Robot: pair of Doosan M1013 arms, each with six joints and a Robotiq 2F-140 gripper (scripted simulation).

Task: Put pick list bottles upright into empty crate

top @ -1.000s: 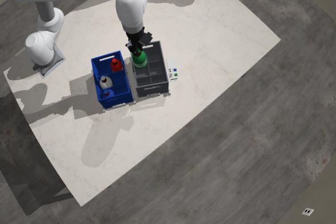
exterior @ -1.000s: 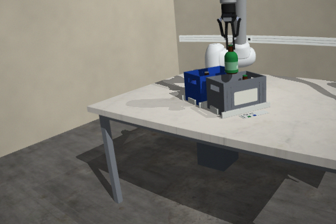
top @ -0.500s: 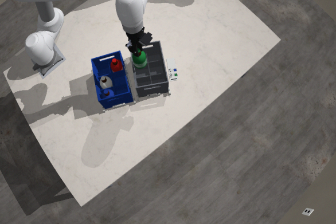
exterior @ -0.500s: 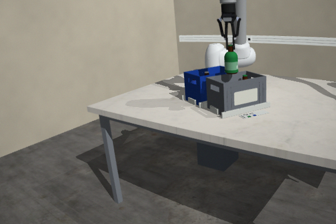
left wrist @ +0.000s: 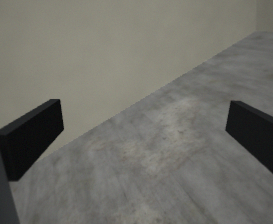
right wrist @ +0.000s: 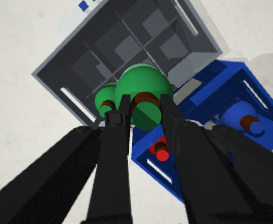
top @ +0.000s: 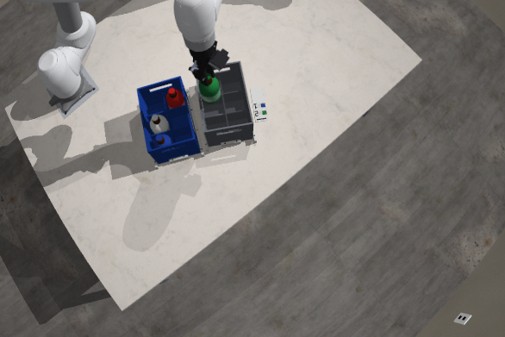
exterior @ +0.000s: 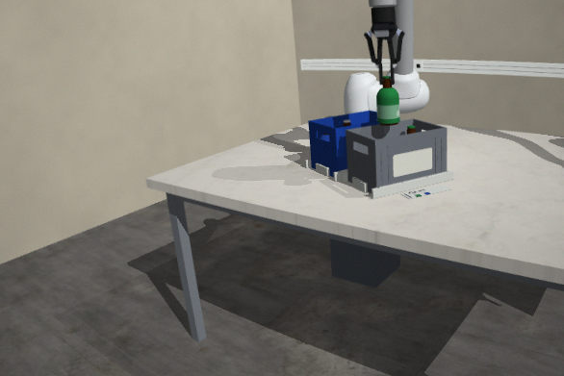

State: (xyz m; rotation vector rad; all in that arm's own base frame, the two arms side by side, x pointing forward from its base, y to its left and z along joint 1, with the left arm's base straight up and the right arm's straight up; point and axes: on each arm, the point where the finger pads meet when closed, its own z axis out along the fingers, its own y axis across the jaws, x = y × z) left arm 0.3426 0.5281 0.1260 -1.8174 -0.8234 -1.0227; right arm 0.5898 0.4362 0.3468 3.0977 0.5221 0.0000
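Note:
Now: right hand 260 mm above the dark grey crate, 40 mm to the right of it and 20 mm short of it. Also, from my right hand: white bottle: 260 mm below, 210 mm to the right, 90 mm behind; blue crate: 260 mm below, 180 mm to the right, 70 mm behind; red bottle: 260 mm below, 130 mm behind, 100 mm to the right.

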